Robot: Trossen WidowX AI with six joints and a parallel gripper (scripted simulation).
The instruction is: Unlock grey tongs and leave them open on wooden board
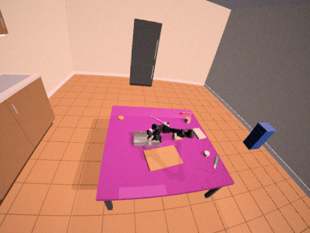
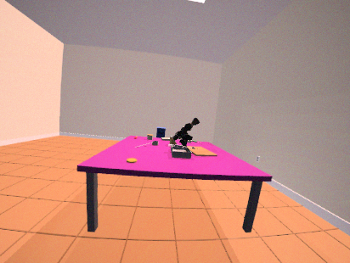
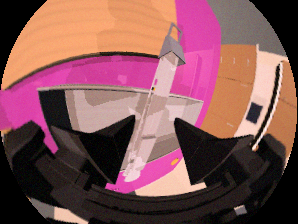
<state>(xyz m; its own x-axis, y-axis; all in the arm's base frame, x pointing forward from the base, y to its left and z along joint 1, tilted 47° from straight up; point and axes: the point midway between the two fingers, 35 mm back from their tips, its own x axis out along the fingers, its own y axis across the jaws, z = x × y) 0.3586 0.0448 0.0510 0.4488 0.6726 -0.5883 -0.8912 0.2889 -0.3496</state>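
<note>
Right now my gripper tip is 5 cm to the left of the grey roasting tin, 4 cm above it and 2 cm short of it. Also, from my gripper tip: white roll: 64 cm behind, 22 cm to the left, 5 cm below; orange disc: 45 cm to the right, 31 cm ahead, 6 cm below; wooden board: 19 cm to the left, 12 cm behind, 6 cm below.
</note>
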